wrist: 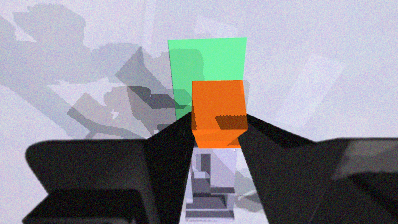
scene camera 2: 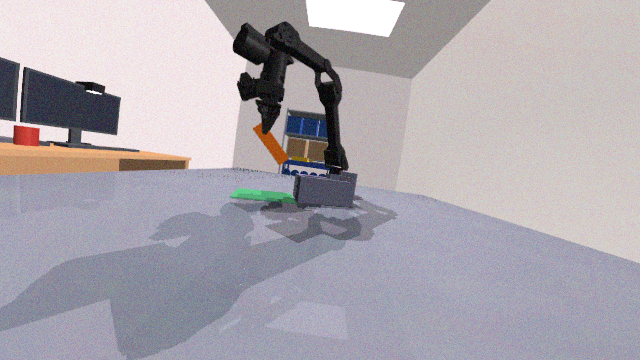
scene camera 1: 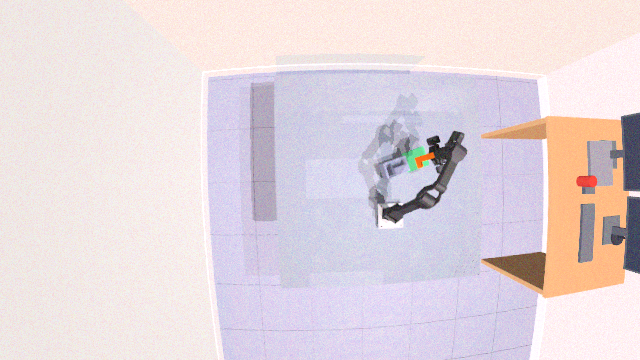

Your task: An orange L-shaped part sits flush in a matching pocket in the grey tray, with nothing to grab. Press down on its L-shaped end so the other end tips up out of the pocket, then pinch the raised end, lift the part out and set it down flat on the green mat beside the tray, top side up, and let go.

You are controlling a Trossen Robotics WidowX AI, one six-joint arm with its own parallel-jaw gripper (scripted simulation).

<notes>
My gripper (scene camera 2: 264, 135) holds an orange L-shaped part (wrist: 219, 116). I also see a green mat (wrist: 191, 60).
My gripper shows as well in the wrist view (wrist: 215, 117).
</notes>
